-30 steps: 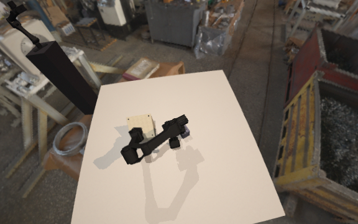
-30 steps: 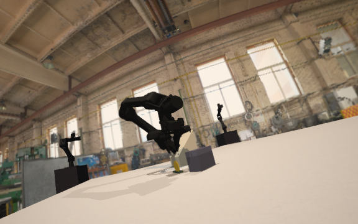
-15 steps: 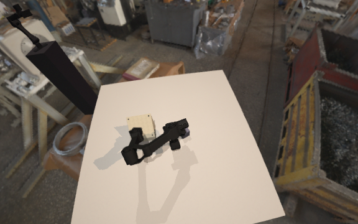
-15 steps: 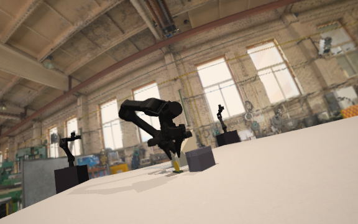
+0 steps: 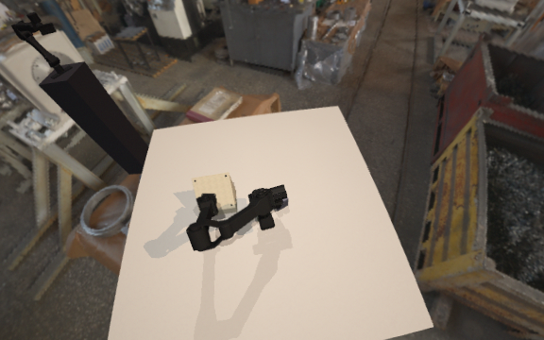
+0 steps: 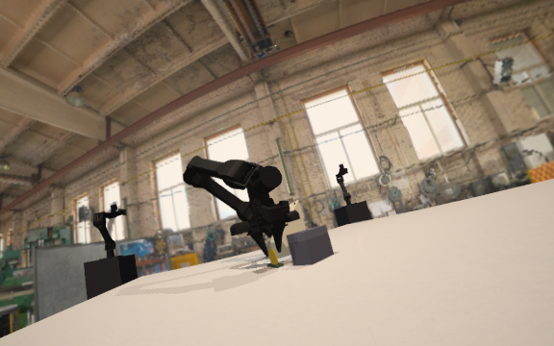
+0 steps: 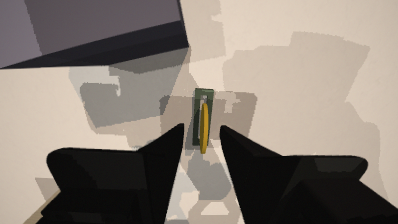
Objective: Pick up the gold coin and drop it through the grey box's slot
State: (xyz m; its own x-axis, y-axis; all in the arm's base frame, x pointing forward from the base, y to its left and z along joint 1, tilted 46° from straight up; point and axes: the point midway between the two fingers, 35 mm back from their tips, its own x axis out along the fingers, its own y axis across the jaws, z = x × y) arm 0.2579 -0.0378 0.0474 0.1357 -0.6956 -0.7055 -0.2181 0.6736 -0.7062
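Right now my gripper tip is 10 mm above the gold coin.
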